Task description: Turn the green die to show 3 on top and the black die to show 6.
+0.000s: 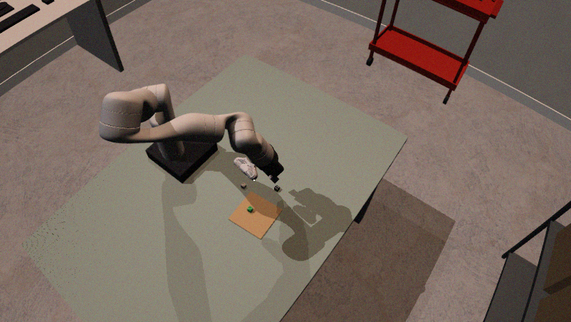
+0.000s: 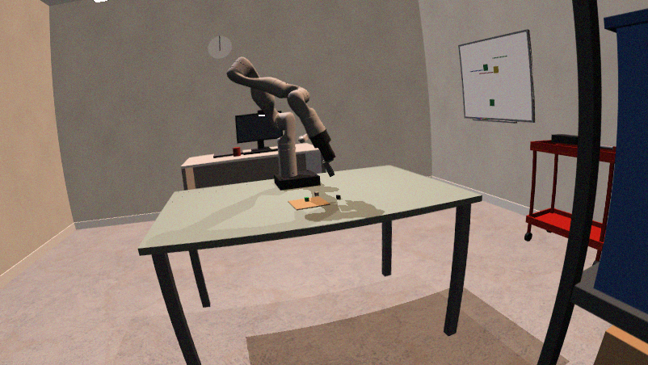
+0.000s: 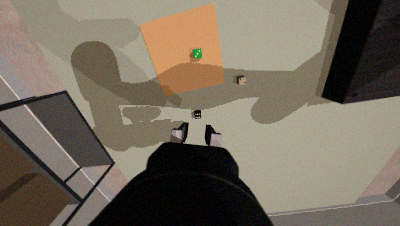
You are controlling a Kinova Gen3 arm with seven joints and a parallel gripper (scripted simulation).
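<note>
My gripper is now 11 cm above the black die, 3 cm to the right of it and 1 cm short of it. The rest, counted from my hand: green die (11 cm below, 10 cm to the right, 3 cm behind); white die (11 cm below, 10 cm behind, 3 cm to the right); orange mat (12 cm below, 10 cm to the right).
</note>
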